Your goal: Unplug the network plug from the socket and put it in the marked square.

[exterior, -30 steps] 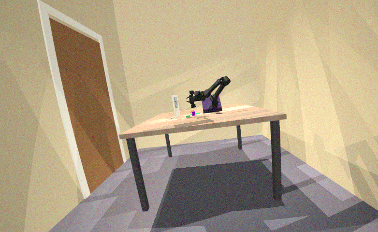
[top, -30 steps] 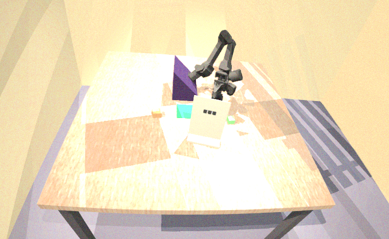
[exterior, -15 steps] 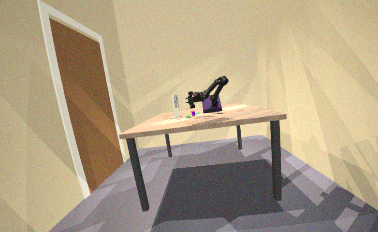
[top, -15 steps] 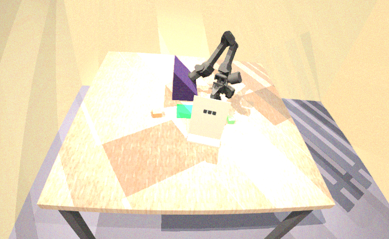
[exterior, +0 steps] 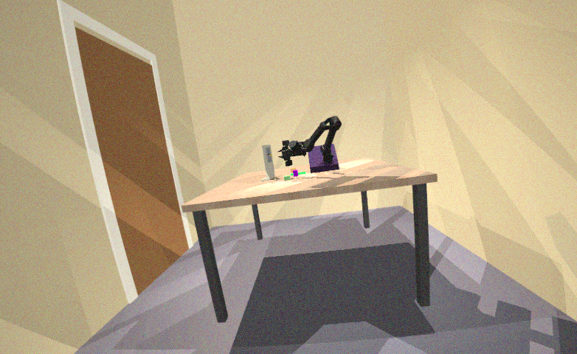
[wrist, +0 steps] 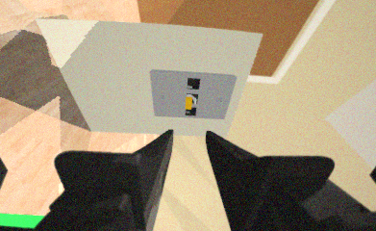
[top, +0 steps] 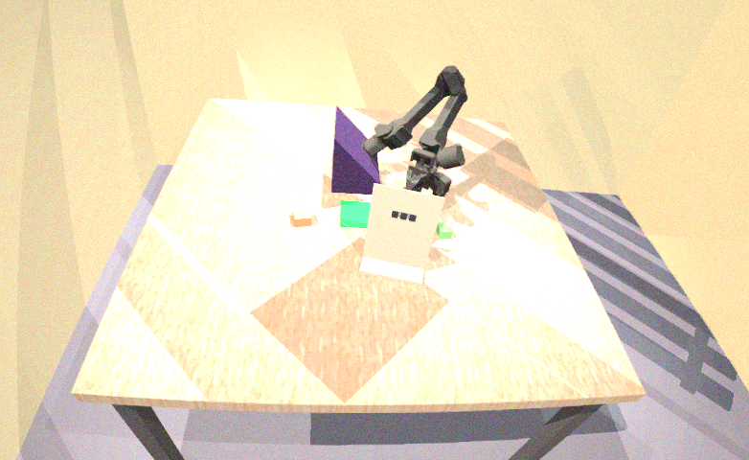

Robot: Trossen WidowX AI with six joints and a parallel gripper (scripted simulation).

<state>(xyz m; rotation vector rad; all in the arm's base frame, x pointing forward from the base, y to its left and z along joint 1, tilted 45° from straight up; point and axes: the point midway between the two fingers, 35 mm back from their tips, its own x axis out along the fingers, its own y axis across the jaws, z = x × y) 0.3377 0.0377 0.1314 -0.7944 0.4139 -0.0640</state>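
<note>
Now: the network plug 70 mm ahead of my gripper tip and 10 mm to the right of it. From my gripper tip the other things lie so: magenta block (160 mm below, 110 mm behind, 10 mm to the left); then white panel (90 mm ahead, 60 mm below, 10 mm to the right); then green block (160 mm below, 150 mm to the left, 70 mm behind).
</note>
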